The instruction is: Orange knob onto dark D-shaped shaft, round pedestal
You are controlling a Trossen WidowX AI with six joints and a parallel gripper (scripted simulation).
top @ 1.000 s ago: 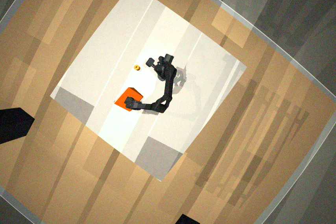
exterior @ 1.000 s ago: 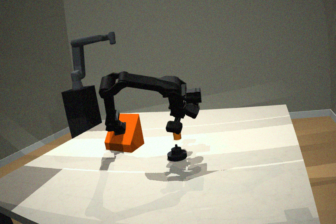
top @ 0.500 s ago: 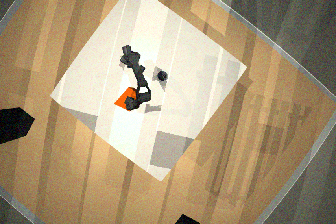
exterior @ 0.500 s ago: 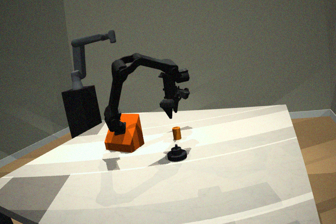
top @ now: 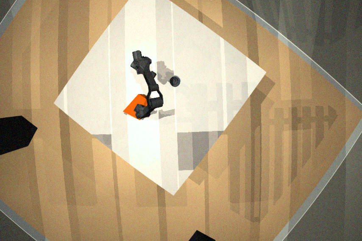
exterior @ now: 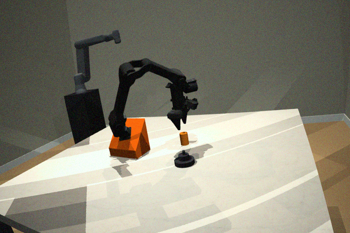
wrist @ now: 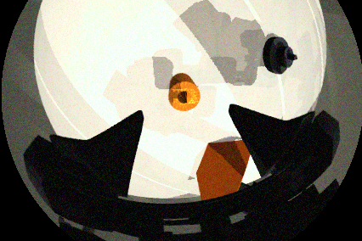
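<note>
Right now the orange knob is 60 mm below my gripper tip. Round my gripper tip: round dark pedestal: 60 mm ahead, 220 mm to the right, 60 mm below.
</note>
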